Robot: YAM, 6 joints.
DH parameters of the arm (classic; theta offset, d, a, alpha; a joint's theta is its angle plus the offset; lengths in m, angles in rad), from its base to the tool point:
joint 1: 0 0.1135 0.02 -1.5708
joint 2: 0 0 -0.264 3.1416
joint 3: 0.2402 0 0.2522 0
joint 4: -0.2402 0 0.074 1.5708
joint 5: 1.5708 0 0 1.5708
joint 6: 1.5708 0.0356 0 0
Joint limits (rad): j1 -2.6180..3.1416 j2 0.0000..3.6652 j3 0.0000..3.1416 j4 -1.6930..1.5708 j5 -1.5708..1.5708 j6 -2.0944..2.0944
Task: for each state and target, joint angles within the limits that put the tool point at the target. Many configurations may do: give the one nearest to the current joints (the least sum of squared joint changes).
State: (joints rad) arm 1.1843 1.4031 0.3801 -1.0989 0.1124 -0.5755
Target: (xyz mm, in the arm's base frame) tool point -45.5 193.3 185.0
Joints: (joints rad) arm 1.8023 1.3141 0.7747 -0.9892 0.0017 -0.5755
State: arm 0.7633 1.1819 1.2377 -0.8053 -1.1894 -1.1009
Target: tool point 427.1 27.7 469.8
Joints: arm -0.0022 1.8995 2.1126 -0.2551 -0.9343 -1.1009
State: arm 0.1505 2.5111 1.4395 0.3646 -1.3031 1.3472
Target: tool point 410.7 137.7 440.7
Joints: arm 0.2442 1.9064 1.8457 0.4662 -1.3016 1.3472
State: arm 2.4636 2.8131 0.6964 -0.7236 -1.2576 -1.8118
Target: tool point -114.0 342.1 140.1
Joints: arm 1.7966 2.0186 1.2416 -0.6983 -1.3218 -1.8118
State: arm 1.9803 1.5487 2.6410 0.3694 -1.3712 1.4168
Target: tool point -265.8 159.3 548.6
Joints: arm 2.4866 1.6030 1.9239 0.1917 -1.5284 1.4168
